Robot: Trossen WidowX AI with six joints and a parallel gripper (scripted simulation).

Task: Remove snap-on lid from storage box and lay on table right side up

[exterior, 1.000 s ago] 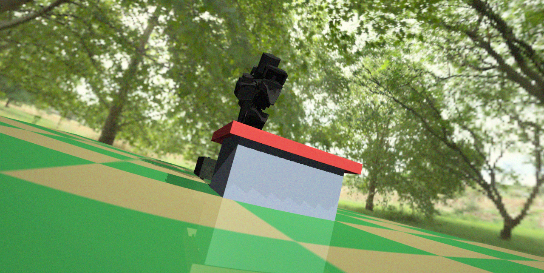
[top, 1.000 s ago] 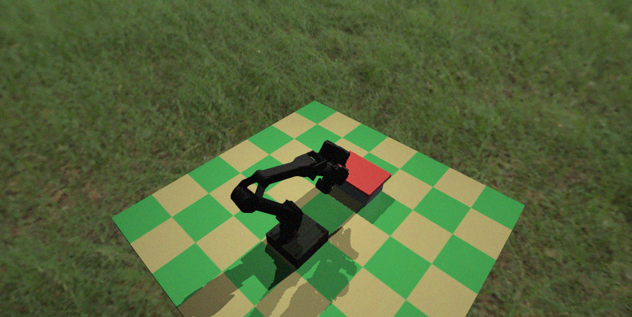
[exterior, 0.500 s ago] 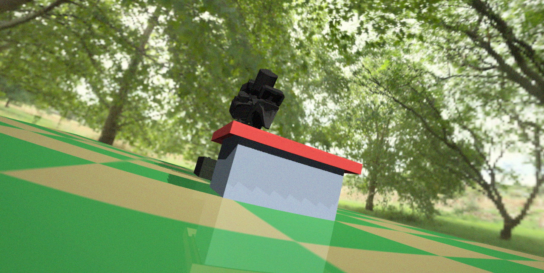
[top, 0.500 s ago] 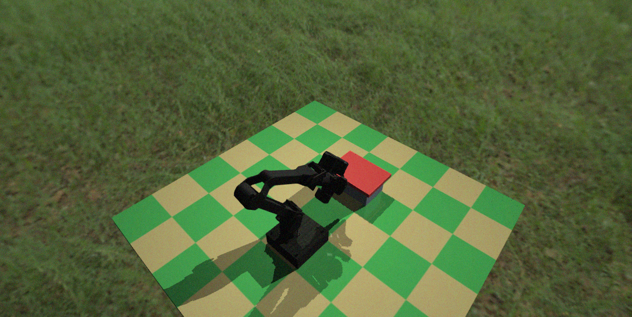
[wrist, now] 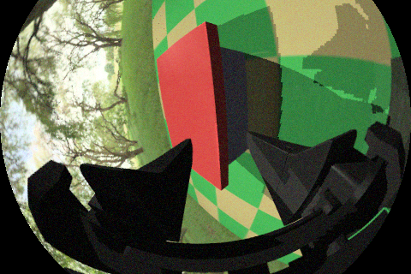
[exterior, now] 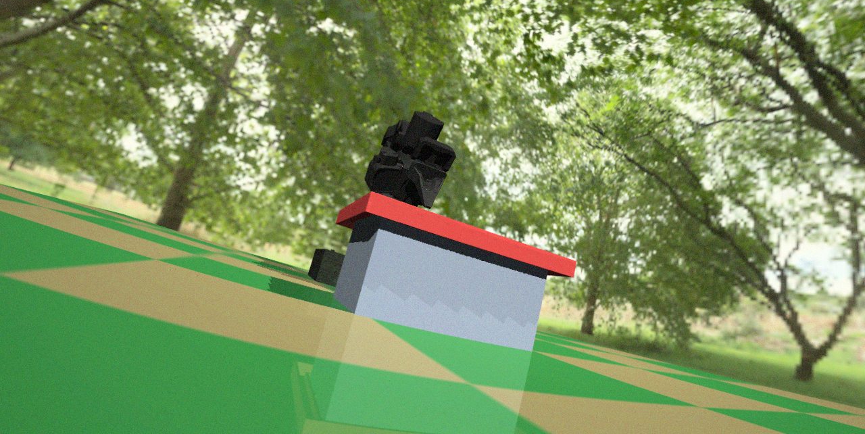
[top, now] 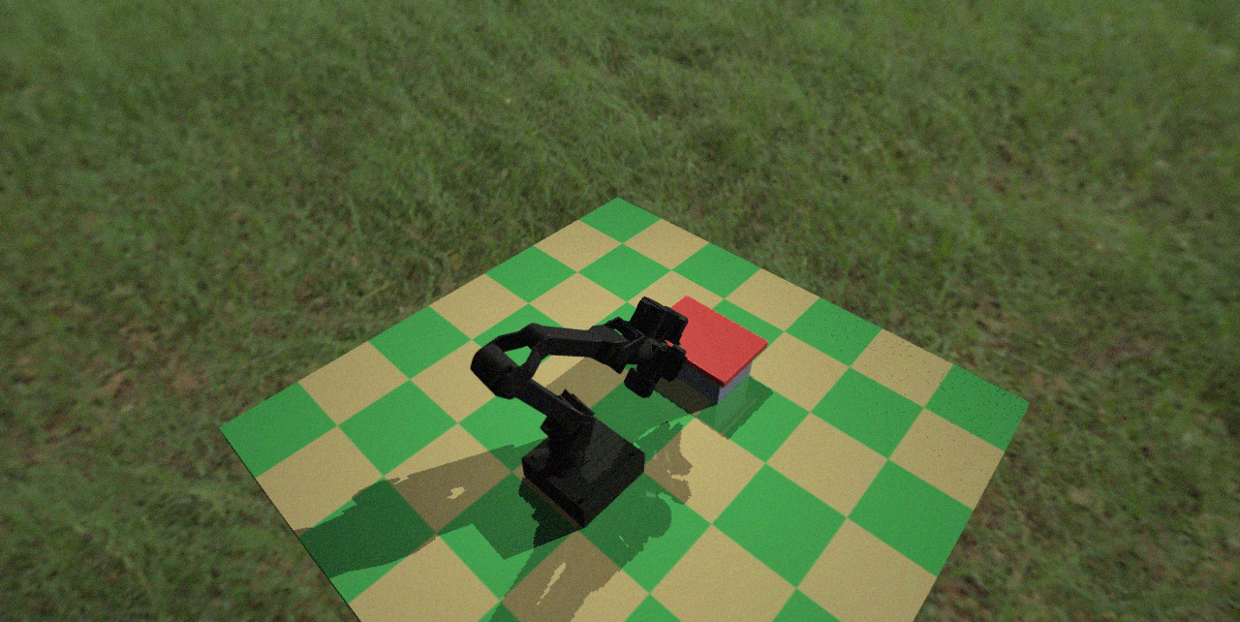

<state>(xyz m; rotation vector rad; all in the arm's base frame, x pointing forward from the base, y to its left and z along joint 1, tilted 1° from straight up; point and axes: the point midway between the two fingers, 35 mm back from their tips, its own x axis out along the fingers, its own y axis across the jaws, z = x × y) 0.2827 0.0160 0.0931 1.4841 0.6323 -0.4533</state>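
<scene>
The red lid is 11 cm ahead of my gripper tip, 3 cm below it and 1 cm to the left of it. The rest, counted from my gripper tip: grey-blue storage box 11 cm ahead, 8 cm below, 1 cm to the left.
</scene>
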